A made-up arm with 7 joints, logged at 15 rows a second.
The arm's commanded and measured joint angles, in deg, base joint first. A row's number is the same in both.
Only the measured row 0 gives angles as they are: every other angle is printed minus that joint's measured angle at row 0.
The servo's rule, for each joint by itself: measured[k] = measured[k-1] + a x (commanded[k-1-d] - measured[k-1]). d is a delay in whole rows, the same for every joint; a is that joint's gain. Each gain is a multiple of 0.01, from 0.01 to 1. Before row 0 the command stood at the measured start. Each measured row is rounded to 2 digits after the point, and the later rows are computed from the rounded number. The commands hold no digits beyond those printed.
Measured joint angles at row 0:
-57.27 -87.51 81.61 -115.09 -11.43 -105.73 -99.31
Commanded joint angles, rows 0 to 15:
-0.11 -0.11 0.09 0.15 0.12 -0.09 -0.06
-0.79 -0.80 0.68 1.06 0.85 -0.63 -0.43
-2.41 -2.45 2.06 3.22 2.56 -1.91 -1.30
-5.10 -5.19 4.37 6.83 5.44 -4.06 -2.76
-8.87 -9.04 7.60 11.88 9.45 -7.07 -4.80
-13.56 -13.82 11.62 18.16 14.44 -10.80 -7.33
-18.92 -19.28 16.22 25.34 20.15 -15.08 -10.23
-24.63 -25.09 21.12 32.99 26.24 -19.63 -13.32
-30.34 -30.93 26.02 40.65 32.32 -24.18 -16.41
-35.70 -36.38 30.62 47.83 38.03 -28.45 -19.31
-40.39 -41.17 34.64 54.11 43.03 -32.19 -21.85
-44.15 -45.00 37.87 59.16 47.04 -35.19 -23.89
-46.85 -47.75 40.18 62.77 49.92 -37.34 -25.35
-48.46 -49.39 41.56 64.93 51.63 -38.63 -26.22
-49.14 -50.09 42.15 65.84 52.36 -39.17 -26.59
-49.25 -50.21 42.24 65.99 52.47 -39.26 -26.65
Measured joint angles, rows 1 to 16:
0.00 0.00 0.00 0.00 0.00 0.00 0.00
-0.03 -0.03 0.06 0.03 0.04 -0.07 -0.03
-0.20 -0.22 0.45 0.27 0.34 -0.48 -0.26
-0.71 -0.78 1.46 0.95 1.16 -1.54 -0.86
-1.72 -1.88 3.29 2.30 2.74 -3.40 -1.96
-3.36 -3.67 6.01 4.50 5.22 -6.12 -3.61
-5.71 -6.21 9.54 7.64 8.63 -9.58 -5.77
-8.75 -9.48 13.75 11.71 12.89 -13.65 -8.36
-12.40 -13.38 18.39 16.60 17.83 -18.08 -11.24
-16.53 -17.77 23.20 22.13 23.19 -22.59 -14.24
-20.94 -22.42 27.87 28.04 28.68 -26.93 -17.18
-25.41 -27.11 32.14 34.04 33.99 -30.82 -19.89
-29.72 -31.58 35.75 39.82 38.82 -34.05 -22.21
-33.66 -35.62 38.54 45.10 42.93 -36.48 -24.03
-37.06 -39.06 40.44 49.66 46.15 -38.07 -25.30
-39.84 -41.82 41.52 53.38 48.45 -38.88 -26.05
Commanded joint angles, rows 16 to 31:
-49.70 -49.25 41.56 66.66 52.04 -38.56 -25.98
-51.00 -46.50 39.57 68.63 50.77 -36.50 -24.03
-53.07 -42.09 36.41 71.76 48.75 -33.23 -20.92
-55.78 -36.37 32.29 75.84 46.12 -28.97 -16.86
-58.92 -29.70 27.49 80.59 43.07 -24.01 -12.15
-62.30 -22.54 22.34 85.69 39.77 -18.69 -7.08
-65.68 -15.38 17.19 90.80 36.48 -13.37 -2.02
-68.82 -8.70 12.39 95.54 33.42 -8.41 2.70
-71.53 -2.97 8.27 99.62 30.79 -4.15 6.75
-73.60 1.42 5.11 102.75 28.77 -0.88 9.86
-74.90 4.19 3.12 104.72 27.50 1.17 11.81
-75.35 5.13 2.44 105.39 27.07 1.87 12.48
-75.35 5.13 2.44 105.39 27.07 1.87 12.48
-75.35 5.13 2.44 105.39 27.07 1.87 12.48
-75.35 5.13 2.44 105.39 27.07 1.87 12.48
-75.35 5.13 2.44 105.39 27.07 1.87 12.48
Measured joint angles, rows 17 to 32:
-42.00 -43.92 41.97 56.28 49.94 -39.16 -26.40
-43.77 -45.25 41.71 58.67 50.72 -38.72 -26.16
-45.43 -45.56 40.36 60.96 50.74 -37.08 -24.92
-47.19 -44.69 37.87 63.44 50.00 -34.23 -22.60
-49.17 -42.61 34.35 66.29 48.56 -30.34 -19.27
-51.41 -39.38 30.03 69.58 46.53 -25.66 -15.14
-53.91 -35.17 25.19 73.29 44.03 -20.50 -10.47
-56.62 -30.22 20.15 77.32 41.24 -15.22 -5.57
-59.43 -24.84 15.26 81.51 38.35 -10.18 -0.77
-62.21 -19.37 10.86 85.68 35.55 -5.72 3.59
-64.83 -14.17 7.24 89.61 33.04 -2.14 7.23
-67.15 -9.58 4.64 93.09 30.99 0.31 9.89
-69.04 -5.90 3.25 95.92 29.54 1.46 11.39
-70.49 -3.14 2.74 98.10 28.63 1.76 12.02
-71.61 -1.07 2.55 99.78 28.05 1.84 12.29
-72.47 0.48 2.48 101.07 27.69 1.86 12.40

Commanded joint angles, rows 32 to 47:
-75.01 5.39 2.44 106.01 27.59 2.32 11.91
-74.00 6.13 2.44 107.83 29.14 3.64 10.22
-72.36 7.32 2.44 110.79 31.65 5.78 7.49
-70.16 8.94 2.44 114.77 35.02 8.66 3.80
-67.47 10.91 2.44 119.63 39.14 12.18 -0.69
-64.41 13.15 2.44 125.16 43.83 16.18 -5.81
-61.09 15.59 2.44 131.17 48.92 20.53 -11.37
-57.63 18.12 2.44 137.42 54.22 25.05 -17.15
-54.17 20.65 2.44 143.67 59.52 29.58 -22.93
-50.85 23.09 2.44 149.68 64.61 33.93 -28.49
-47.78 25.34 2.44 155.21 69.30 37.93 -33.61
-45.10 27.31 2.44 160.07 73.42 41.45 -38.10
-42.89 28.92 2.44 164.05 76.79 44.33 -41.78
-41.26 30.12 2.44 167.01 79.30 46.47 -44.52
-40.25 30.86 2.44 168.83 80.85 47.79 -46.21
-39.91 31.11 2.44 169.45 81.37 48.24 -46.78
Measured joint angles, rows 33 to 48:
-73.13 1.64 2.45 102.06 27.46 1.87 12.45
-73.56 2.58 2.44 102.97 27.51 2.20 12.14
-73.66 3.47 2.44 104.09 28.11 3.27 11.03
-73.36 4.43 2.44 105.63 29.42 5.13 8.98
-72.62 5.56 2.44 107.73 31.49 7.74 5.98
-71.44 6.90 2.44 110.47 34.32 11.03 2.11
-69.82 8.46 2.44 113.85 37.84 14.84 -2.48
-67.81 10.24 2.44 117.83 41.94 19.05 -7.64
-65.47 12.21 2.44 122.34 46.48 23.49 -13.16
-62.87 14.32 2.44 127.25 51.30 28.00 -18.83
-60.11 16.51 2.44 132.41 56.22 32.39 -24.43
-57.27 18.72 2.44 137.65 61.06 36.49 -29.75
-54.47 20.87 2.44 142.81 65.63 40.16 -34.59
-51.81 22.88 2.44 147.70 69.76 43.25 -38.76
-49.38 24.69 2.44 152.14 73.29 45.63 -42.10
-47.28 26.23 2.44 155.98 76.09 47.23 -44.48

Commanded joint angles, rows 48 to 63:
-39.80 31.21 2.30 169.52 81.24 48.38 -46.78
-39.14 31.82 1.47 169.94 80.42 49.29 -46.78
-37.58 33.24 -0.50 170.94 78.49 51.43 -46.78
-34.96 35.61 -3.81 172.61 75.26 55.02 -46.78
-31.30 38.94 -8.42 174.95 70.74 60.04 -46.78
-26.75 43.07 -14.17 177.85 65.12 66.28 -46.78
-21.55 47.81 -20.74 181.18 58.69 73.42 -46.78
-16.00 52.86 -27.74 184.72 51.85 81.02 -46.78
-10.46 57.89 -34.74 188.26 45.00 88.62 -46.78
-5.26 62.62 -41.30 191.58 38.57 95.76 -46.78
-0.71 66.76 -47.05 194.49 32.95 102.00 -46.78
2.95 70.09 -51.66 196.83 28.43 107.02 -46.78
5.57 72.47 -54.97 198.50 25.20 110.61 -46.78
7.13 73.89 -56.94 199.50 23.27 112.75 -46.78
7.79 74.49 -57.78 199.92 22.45 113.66 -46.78
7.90 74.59 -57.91 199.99 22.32 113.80 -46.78
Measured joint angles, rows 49 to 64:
-45.58 27.45 2.44 159.08 78.04 47.98 -45.81
-44.25 28.39 2.35 161.48 79.22 48.28 -46.37
-43.07 29.25 1.80 163.43 79.66 49.03 -46.61
-41.81 30.25 0.35 165.16 79.23 50.81 -46.71
-40.23 31.59 -2.27 166.87 77.76 53.93 -46.75
-38.18 33.43 -6.14 168.73 75.16 58.45 -46.77
-35.55 35.84 -11.20 170.83 71.45 64.24 -46.78
-32.33 38.83 -17.21 173.21 66.73 71.03 -46.78
-28.57 42.34 -23.84 175.86 61.22 78.42 -46.78
-24.40 46.23 -30.71 178.71 55.22 85.97 -46.78
-20.00 50.33 -37.38 181.67 49.06 93.21 -46.78
-15.56 54.44 -43.47 184.62 43.10 99.71 -46.78
-11.30 58.35 -48.63 187.43 37.67 105.12 -46.78
-7.42 61.88 -52.62 189.98 33.06 109.18 -46.78
-4.07 64.88 -55.34 192.17 29.44 111.82 -46.78
-1.34 67.28 -56.88 193.95 26.85 113.18 -46.78

